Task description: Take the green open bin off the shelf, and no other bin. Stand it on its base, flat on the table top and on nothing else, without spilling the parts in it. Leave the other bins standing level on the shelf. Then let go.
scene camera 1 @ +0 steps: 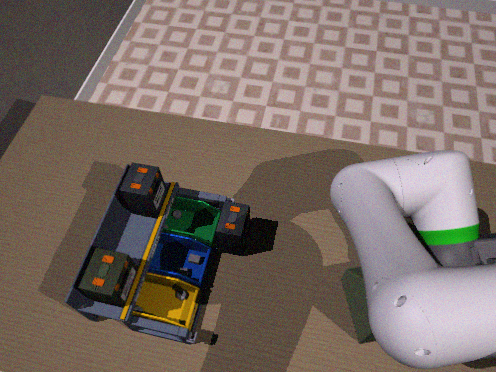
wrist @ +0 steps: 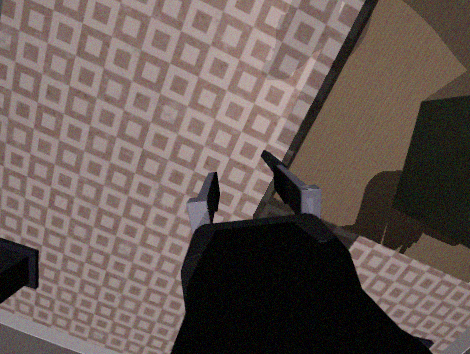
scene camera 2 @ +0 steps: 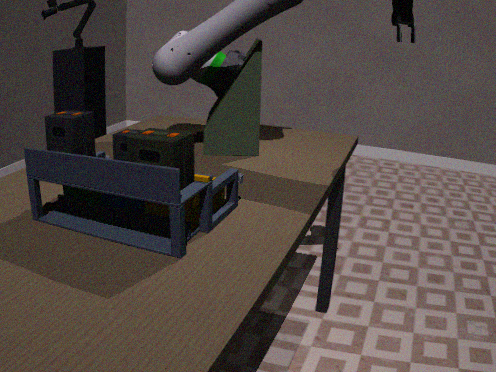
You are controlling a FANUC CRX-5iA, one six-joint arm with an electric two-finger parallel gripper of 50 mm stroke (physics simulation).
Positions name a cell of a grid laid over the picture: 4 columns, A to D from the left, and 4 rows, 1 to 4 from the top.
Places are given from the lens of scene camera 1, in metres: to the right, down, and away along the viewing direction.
green open bin (scene camera 1: B3): -0.14, 0.10, 1.18
blue bin (scene camera 1: B3): -0.20, 0.18, 1.13
yellow bin (scene camera 1: B4): -0.23, 0.29, 1.06
dark case (scene camera 1: B3): -0.04, 0.10, 1.03
The marked spots on the blue bin and the dark case are 0.21 m apart.
